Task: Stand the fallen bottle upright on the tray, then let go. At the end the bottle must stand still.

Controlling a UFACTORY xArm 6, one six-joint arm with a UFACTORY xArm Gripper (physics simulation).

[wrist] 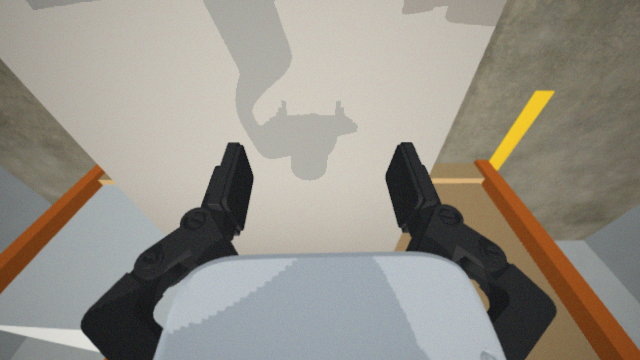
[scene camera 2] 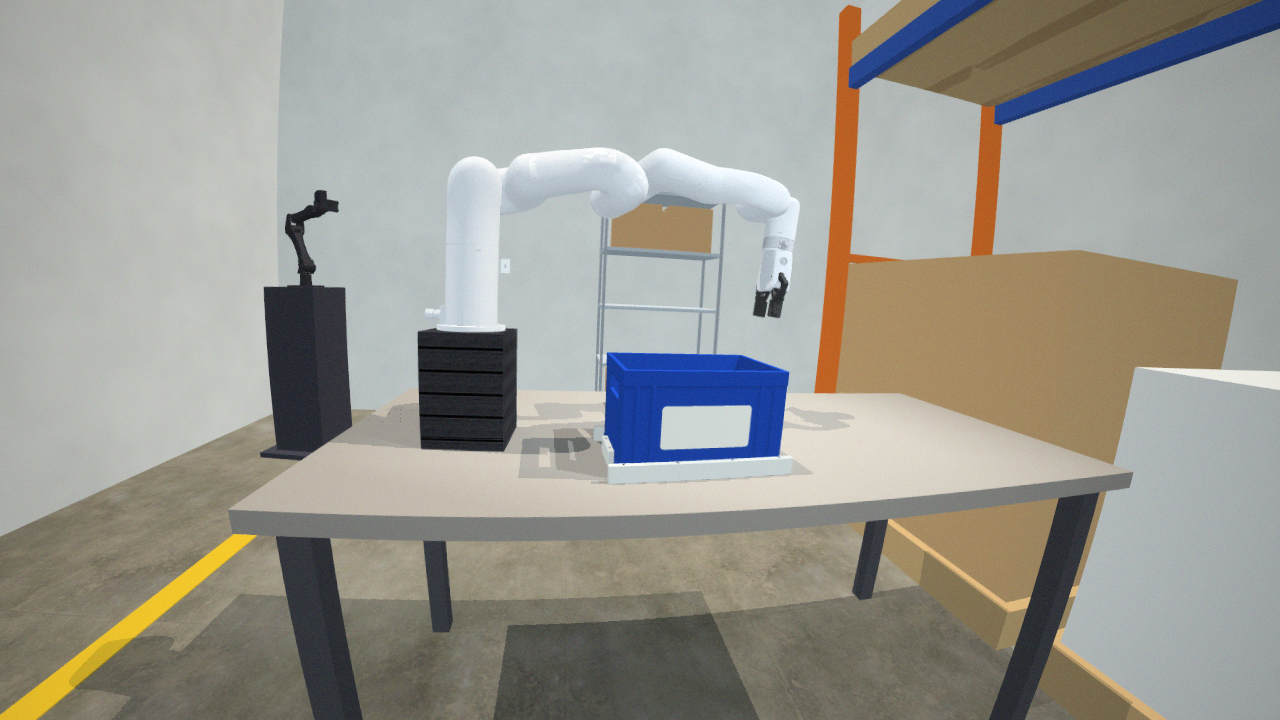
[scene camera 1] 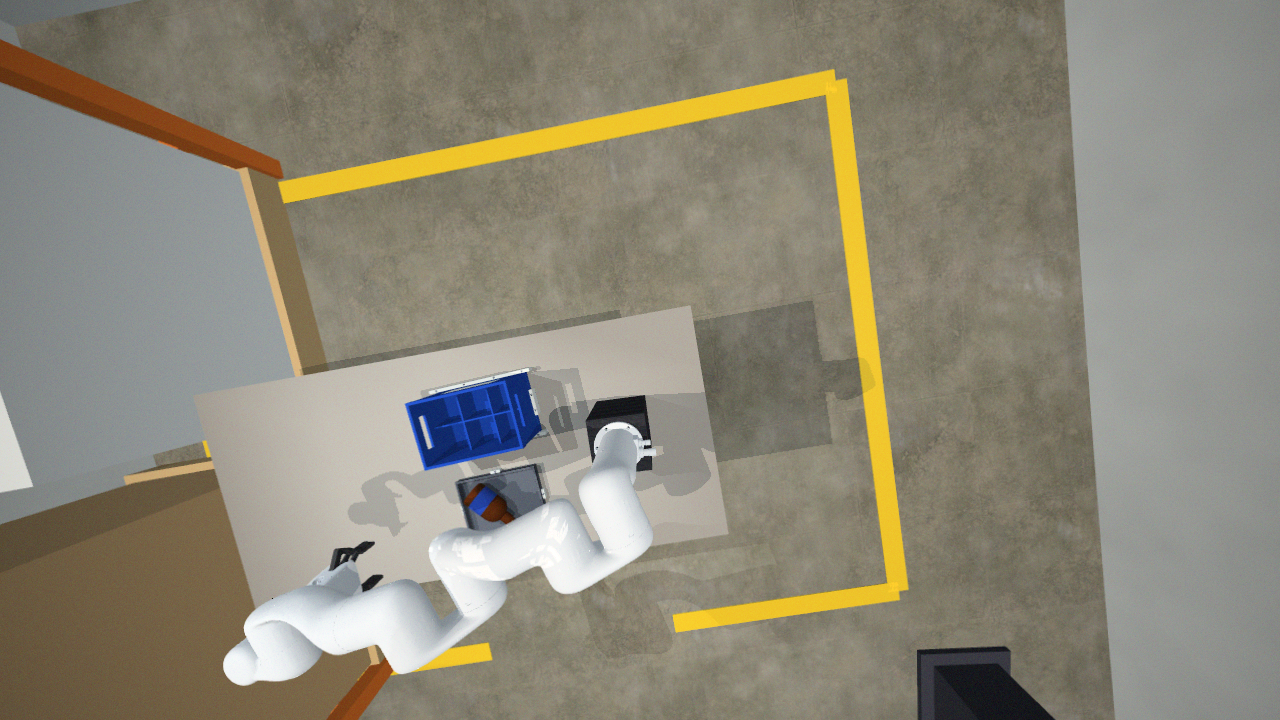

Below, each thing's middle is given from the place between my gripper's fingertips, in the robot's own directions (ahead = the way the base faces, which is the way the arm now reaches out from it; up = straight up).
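Grey tray (scene camera 1: 520,487): 23 cm below my hand, 24 cm behind, 2 cm to the right. Blue crate (scene camera 2: 660,407): 16 cm below my hand, 23 cm behind, 31 cm to the right. Going by their middles, of the things named here the tray is nearest to my hand.
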